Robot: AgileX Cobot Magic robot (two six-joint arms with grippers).
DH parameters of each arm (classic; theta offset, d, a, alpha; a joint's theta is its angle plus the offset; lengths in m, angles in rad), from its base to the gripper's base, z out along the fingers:
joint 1: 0 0.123 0 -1.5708
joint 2: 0.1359 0 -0.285 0
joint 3: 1.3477 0 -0.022 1.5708
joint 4: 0 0.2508 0 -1.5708
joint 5: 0 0 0.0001 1.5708
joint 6: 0 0.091 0 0
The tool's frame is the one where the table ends.
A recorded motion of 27 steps. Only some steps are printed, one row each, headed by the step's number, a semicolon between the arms.
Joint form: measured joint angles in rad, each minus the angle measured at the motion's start. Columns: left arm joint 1, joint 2, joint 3, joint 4, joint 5, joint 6; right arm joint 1, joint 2, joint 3, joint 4, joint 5, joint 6.
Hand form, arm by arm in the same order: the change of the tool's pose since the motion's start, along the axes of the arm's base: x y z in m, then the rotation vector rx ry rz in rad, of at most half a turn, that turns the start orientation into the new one. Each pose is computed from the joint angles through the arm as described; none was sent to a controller.
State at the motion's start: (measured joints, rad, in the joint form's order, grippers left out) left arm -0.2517 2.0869 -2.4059 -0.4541 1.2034 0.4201; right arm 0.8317 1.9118 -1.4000 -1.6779 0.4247 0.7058
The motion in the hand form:
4: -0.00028 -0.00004 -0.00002 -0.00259 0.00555 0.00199; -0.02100 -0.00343 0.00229 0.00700 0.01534 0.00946
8: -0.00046 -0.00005 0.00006 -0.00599 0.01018 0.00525; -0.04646 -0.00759 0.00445 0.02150 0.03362 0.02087
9: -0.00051 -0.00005 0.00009 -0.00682 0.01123 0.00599; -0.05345 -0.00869 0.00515 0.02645 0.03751 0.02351
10: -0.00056 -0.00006 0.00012 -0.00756 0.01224 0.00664; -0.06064 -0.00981 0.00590 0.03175 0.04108 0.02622
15: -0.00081 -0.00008 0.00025 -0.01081 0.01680 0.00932; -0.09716 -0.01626 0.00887 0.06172 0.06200 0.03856
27: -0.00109 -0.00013 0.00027 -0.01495 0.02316 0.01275; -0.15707 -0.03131 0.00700 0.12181 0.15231 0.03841
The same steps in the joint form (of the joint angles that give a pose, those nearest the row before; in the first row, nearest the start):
4: 0.0000 0.0000 -0.0005 -0.0007 0.0032 -0.0057; 0.0341 -0.0592 0.0762 0.0025 0.0168 0.0247
8: 0.0000 -0.0001 -0.0009 -0.0012 0.0049 -0.0122; 0.0795 -0.1278 0.1627 0.0067 0.0390 0.0600
9: 0.0000 -0.0002 -0.0010 -0.0014 0.0053 -0.0137; 0.0931 -0.1462 0.1849 0.0078 0.0466 0.0704
10: 0.0000 -0.0002 -0.0012 -0.0015 0.0057 -0.0151; 0.1077 -0.1648 0.2071 0.0091 0.0550 0.0810
15: 0.0000 -0.0004 -0.0016 -0.0023 0.0077 -0.0211; 0.1880 -0.2569 0.3137 0.0280 0.1024 0.1297
27: 0.0000 -0.0006 -0.0017 -0.0033 0.0102 -0.0289; 0.3434 -0.3985 0.4693 0.1600 0.1883 0.1725

